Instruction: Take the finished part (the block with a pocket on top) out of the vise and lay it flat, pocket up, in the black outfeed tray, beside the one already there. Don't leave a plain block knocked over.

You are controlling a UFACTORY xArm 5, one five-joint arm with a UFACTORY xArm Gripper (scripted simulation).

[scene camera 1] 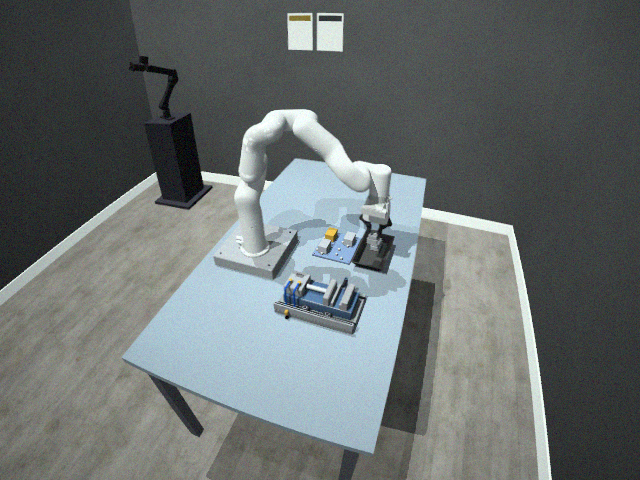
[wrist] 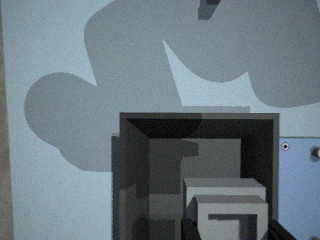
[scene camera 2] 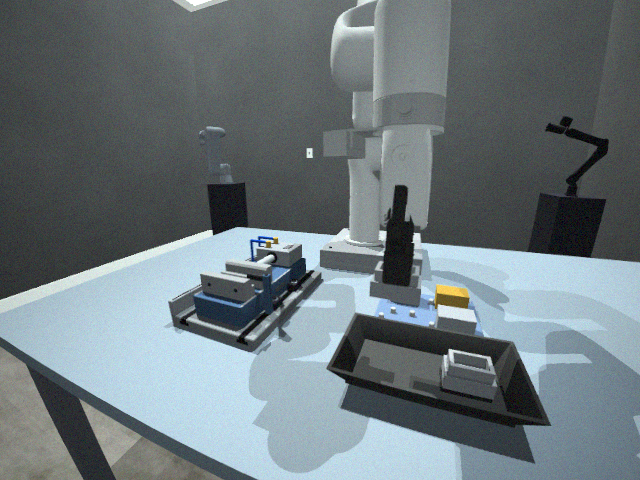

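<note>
I can see my gripper (scene camera 2: 397,277). A pocketed part (scene camera 2: 411,294) is there for me to see as well, and so is another pocketed part (scene camera 2: 463,378).
</note>
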